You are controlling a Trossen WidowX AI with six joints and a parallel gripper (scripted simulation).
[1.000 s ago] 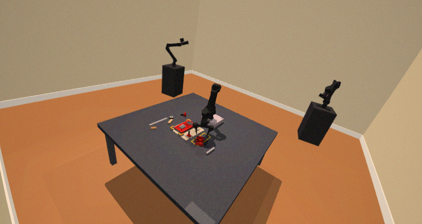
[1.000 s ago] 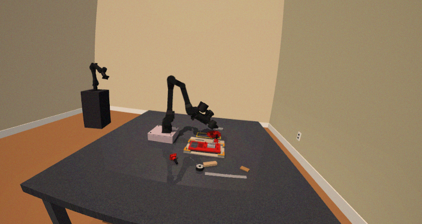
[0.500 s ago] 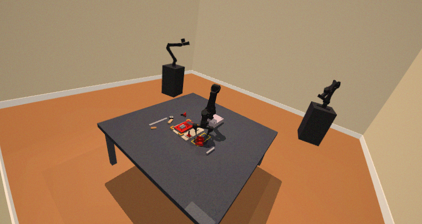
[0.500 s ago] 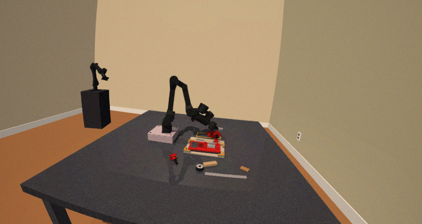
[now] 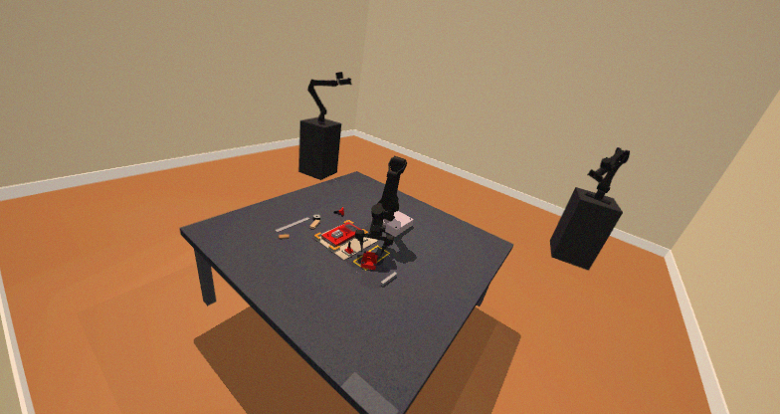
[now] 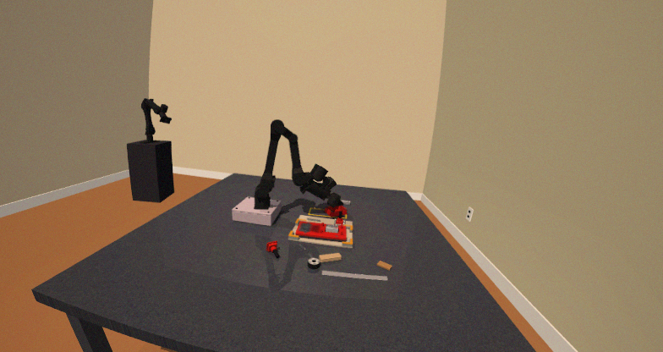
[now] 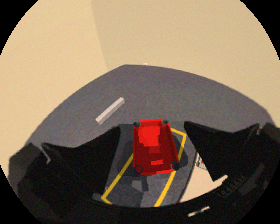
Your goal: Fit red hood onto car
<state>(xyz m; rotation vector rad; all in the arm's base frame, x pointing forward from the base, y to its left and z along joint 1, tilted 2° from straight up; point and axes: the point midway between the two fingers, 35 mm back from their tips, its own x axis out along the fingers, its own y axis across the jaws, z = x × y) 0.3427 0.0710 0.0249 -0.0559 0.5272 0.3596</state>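
The red hood is 5 cm below my gripper tip, 1 cm to the right of it and 1 cm behind it. From my gripper tip the other things lie so: grey engine block: 23 cm to the right, 7 cm behind, 4 cm below; dark ring: 43 cm to the right, 16 cm behind, 5 cm below.
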